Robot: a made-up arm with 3 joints. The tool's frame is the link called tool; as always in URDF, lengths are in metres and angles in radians. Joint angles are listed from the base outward. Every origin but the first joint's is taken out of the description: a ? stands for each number. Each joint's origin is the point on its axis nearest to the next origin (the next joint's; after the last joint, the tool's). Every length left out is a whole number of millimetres.
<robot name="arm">
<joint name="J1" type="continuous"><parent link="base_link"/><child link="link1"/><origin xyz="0.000 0.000 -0.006" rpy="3.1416 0.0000 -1.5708"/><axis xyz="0 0 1"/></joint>
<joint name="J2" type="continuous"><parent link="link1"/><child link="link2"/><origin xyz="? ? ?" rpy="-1.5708 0.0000 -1.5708"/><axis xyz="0 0 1"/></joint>
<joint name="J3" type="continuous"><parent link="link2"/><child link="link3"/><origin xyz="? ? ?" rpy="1.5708 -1.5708 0.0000"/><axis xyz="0 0 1"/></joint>
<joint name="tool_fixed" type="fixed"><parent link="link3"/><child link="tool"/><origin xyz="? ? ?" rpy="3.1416 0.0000 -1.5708"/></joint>
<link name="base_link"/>
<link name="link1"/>
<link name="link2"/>
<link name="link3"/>
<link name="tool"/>
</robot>
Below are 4 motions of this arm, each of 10 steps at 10 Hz.
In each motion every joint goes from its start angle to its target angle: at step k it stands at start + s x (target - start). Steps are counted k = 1, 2, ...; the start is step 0. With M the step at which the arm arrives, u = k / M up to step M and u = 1 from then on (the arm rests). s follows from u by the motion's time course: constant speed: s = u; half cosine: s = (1 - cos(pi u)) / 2; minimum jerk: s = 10 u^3 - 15 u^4 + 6 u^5.
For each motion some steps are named. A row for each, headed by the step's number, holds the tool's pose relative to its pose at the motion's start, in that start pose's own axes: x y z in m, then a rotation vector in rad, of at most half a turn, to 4 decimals.
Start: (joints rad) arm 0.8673 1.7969 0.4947
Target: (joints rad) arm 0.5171 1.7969 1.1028
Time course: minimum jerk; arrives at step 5
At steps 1, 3, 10:
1: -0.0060 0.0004 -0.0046 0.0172 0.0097 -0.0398
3: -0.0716 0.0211 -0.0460 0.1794 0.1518 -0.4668
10: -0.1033 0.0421 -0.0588 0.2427 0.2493 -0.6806

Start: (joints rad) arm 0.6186 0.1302 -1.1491
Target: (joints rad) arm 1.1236 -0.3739 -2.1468
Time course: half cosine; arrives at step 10
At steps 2, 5, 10:
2: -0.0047 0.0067 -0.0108 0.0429 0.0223 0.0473
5: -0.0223 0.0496 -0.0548 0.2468 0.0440 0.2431
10: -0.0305 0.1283 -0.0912 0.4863 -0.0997 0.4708

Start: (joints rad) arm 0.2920 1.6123 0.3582
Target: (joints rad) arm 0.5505 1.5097 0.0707
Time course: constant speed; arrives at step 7
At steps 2, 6, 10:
2: 0.0108 -0.0043 0.0151 -0.0793 0.0048 0.0841
6: 0.0306 -0.0083 0.0453 -0.2365 0.0337 0.2447
10: 0.0351 -0.0084 0.0527 -0.2753 0.0448 0.2831

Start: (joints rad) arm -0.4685 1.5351 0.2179
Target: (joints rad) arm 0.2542 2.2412 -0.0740
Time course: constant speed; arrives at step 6
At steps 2, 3, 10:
2: 0.0240 -0.0036 0.0914 -0.1979 -0.2716 0.1162
3: 0.0303 0.0060 0.1391 -0.3059 -0.3981 0.1939
10: 0.0230 0.0810 0.2693 -0.6561 -0.7298 0.4984

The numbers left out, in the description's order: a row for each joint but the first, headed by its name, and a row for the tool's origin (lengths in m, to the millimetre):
J2: 0.122 -0.020 0.000
J3: 0.125 -0.070 0.000
tool: 0.122 -0.015 0.000

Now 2 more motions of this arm.
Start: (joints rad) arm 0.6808 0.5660 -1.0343
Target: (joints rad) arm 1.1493 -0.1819 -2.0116
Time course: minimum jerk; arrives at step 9
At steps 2, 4, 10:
2: -0.0038 0.0048 -0.0104 0.0414 0.0434 0.0439
4: -0.0253 0.0368 -0.0544 0.2534 0.1708 0.2142
10: -0.0678 0.1457 -0.1099 0.7284 0.1265 0.4623

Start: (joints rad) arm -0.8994 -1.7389 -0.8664
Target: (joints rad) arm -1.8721 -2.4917 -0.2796
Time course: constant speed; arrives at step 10
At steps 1, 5, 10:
1: -0.0199 0.0005 0.0026 -0.0079 0.1211 -0.0785
5: -0.1073 0.0186 0.0463 -0.1024 0.5841 -0.4554
10: -0.1825 0.0987 0.1611 -0.3536 1.0839 -1.0391

